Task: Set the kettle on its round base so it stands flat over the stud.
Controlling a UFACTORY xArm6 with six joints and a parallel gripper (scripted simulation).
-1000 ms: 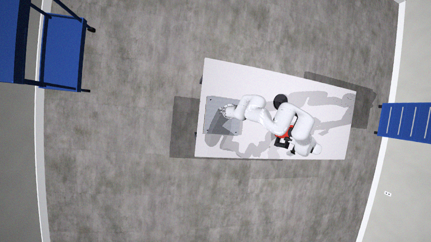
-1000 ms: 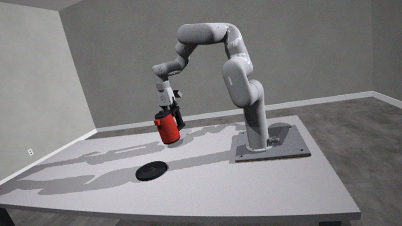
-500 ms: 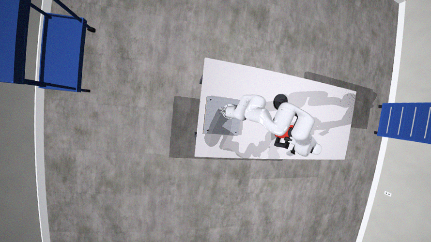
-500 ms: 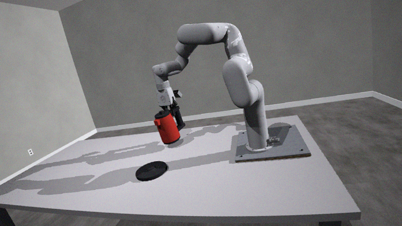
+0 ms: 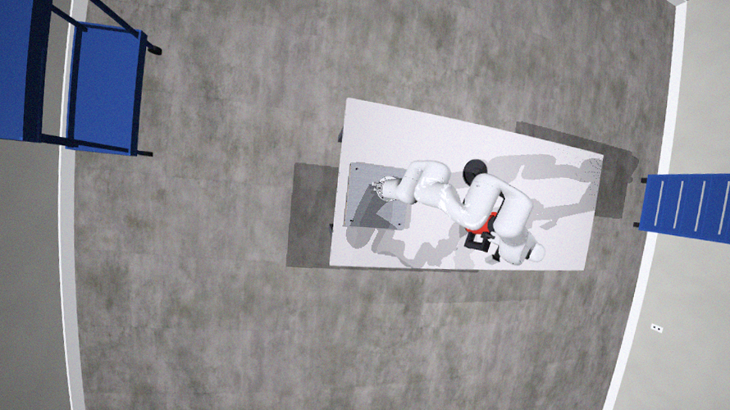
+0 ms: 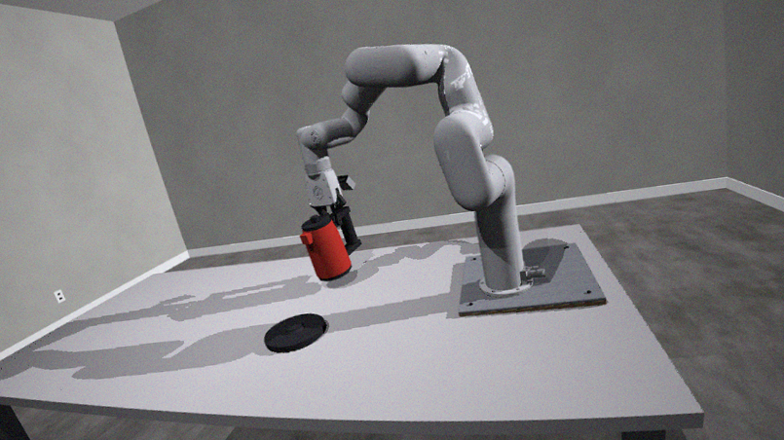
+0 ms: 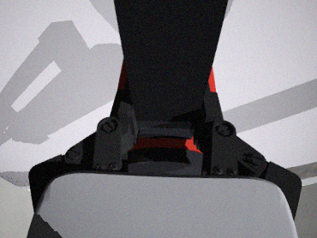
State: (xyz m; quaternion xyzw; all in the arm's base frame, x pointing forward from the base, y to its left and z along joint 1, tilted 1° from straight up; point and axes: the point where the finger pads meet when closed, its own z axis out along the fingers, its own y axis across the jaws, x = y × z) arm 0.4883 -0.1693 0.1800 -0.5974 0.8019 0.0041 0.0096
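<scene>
Now: hand 50 mm above the red kettle, 20 mm to the right of it and 10 mm short of it. Also, from my hand: black round base (330 mm to the left, 180 mm below, 10 mm ahead).
</scene>
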